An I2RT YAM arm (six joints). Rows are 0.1 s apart.
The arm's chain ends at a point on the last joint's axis. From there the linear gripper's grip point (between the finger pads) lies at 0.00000 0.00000 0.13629 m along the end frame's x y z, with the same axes.
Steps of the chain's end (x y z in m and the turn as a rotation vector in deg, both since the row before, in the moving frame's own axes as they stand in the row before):
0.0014, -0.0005, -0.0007, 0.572, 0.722, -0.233
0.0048, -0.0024, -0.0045, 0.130, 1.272, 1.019
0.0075, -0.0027, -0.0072, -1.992, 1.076, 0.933
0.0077, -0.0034, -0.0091, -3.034, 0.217, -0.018
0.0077, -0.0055, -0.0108, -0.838, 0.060, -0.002
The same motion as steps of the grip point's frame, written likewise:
0.0031, -0.0019, -0.0007, 0.572, 0.722, -0.233
0.0078, -0.0027, -0.0045, 0.130, 1.272, 1.019
0.0100, 0.0021, -0.0073, -1.992, 1.076, 0.933
0.0082, 0.0038, -0.0093, -3.034, 0.217, -0.018
0.0078, -0.0035, -0.0108, -0.838, 0.060, -0.002

